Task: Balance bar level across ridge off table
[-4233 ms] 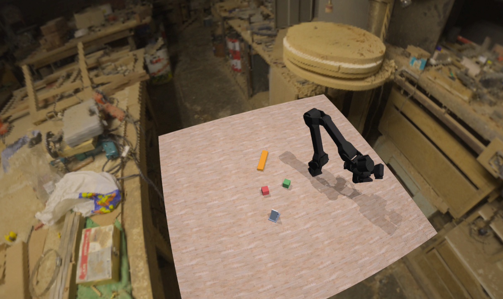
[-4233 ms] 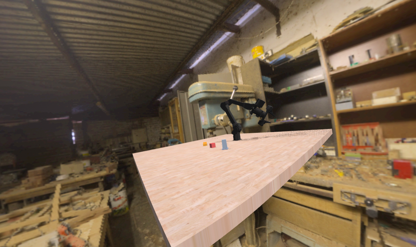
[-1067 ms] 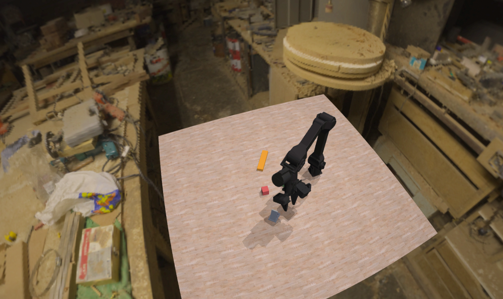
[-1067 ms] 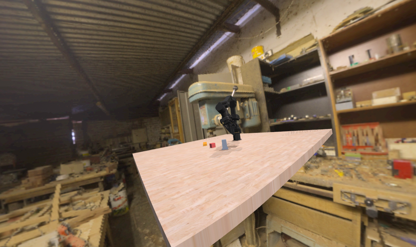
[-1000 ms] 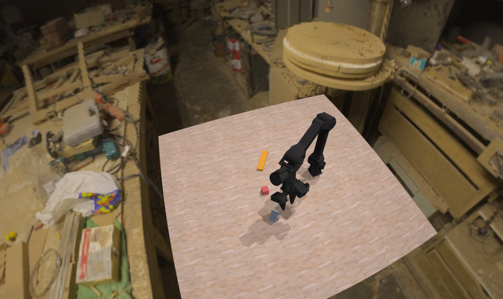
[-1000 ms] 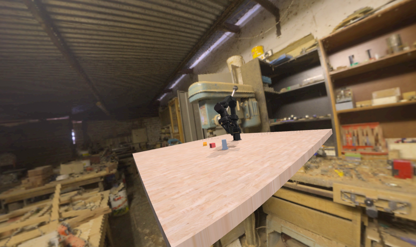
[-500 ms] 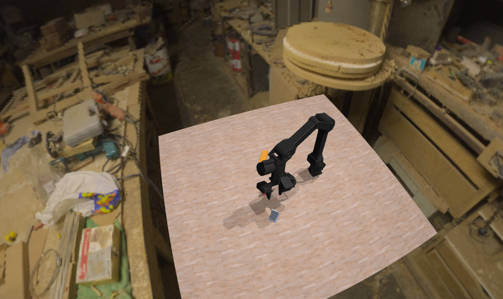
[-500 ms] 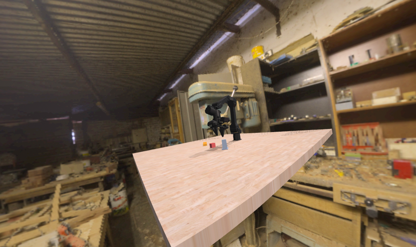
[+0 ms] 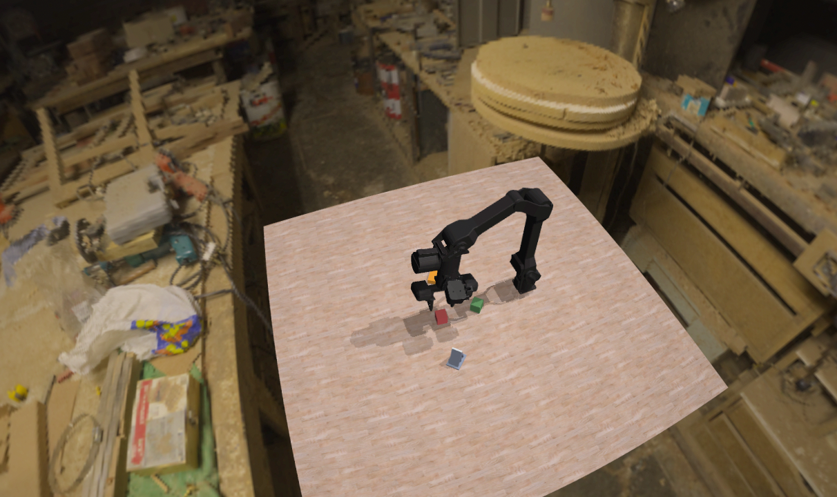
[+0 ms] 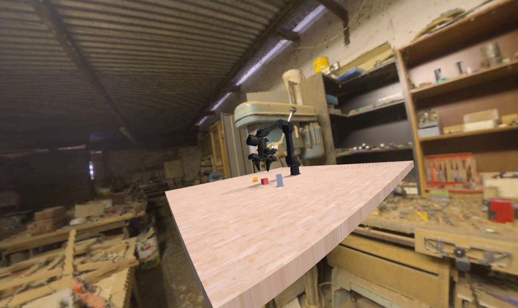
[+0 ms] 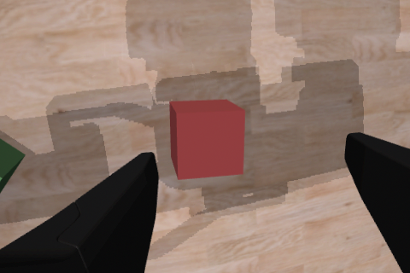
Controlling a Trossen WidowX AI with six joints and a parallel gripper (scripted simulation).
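Now: gripper tip 60 mm past the orange bar, 220 mm to the left of it and 70 mm above it. Also, from my gripper tip: green cube (120 mm behind, 10 mm to the right, 60 mm below); then red cube (10 mm to the right, 60 mm below).
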